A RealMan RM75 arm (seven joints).
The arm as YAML. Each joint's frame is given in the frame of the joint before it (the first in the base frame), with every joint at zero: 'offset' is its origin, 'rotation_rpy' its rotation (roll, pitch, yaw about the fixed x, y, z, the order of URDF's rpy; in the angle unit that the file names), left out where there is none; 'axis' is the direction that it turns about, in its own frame. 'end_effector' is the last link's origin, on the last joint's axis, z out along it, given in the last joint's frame.
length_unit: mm
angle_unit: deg
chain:
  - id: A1
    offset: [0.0, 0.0, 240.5]
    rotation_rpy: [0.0, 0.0, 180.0]
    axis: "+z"
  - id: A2
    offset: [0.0, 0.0, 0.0]
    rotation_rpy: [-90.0, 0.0, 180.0]
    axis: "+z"
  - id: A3
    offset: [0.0, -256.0, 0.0]
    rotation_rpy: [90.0, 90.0, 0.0]
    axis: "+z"
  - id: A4
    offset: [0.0, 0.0, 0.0]
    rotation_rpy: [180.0, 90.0, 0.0]
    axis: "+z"
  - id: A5
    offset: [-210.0, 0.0, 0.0]
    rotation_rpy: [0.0, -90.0, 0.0]
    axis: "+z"
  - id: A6
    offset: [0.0, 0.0, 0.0]
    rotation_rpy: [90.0, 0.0, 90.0]
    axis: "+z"
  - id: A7
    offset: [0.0, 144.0, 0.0]
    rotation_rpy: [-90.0, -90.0, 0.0]
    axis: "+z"
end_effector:
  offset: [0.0, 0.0, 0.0]
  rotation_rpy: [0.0, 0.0, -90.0]
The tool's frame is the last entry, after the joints.
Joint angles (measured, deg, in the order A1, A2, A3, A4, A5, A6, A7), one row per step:
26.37, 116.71, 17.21, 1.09, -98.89, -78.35, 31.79
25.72, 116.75, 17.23, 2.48, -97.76, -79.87, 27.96
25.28, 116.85, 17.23, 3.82, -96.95, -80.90, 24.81
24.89, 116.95, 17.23, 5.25, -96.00, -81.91, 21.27
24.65, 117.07, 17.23, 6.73, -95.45, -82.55, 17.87
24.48, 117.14, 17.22, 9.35, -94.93, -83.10, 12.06
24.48, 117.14, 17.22, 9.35, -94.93, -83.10, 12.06
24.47, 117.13, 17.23, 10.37, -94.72, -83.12, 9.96
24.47, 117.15, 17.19, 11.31, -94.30, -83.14, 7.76
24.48, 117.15, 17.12, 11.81, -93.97, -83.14, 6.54
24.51, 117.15, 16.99, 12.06, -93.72, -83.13, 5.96
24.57, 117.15, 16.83, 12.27, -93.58, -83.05, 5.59
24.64, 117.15, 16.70, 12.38, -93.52, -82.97, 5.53
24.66, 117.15, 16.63, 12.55, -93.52, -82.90, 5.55
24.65, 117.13, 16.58, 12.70, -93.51, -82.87, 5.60
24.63, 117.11, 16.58, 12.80, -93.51, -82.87, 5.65
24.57, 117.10, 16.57, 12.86, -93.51, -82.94, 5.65
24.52, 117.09, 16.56, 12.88, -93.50, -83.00, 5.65
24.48, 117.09, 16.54, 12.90, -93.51, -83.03, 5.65
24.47, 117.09, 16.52, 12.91, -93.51, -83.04, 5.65
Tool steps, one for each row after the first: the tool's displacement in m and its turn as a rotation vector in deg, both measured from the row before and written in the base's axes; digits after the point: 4 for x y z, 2 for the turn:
-0.0018, -0.0044, -0.0005, 2.06, -1.87, 0.31
-0.0024, -0.0031, -0.0020, 1.44, -1.36, 0.17
-0.0026, -0.0028, -0.0019, 1.64, -1.61, 0.02
-0.0034, -0.0018, -0.0034, 1.10, -1.57, 0.01
-0.0066, -0.0012, -0.0065, 1.33, -2.90, -0.03
0.0000, 0.0000, 0.0000, 0.00, 0.00, 0.00
-0.0024, 0.0000, -0.0024, 0.40, -1.00, -0.12
-0.0021, 0.0000, -0.0021, 0.53, -1.08, -0.26
-0.0010, 0.0000, -0.0010, 0.32, -0.61, -0.19
-0.0006, 0.0001, -0.0006, 0.13, -0.28, -0.09
-0.0007, 0.0003, -0.0008, -0.06, -0.17, -0.01
-0.0006, 0.0003, -0.0006, -0.13, 0.01, 0.05
-0.0005, 0.0001, -0.0008, -0.16, 0.15, 0.05
-0.0003, 0.0000, -0.0004, -0.10, 0.15, 0.03
-0.0001, -0.0001, -0.0001, -0.03, 0.12, 0.01
0.0001, -0.0004, 0.0000, 0.03, 0.05, 0.01
0.0002, -0.0003, 0.0001, 0.04, 0.01, 0.00
0.0001, -0.0003, -0.0001, -0.01, 0.01, 0.00
0.0000, -0.0001, -0.0001, -0.01, 0.00, 0.01

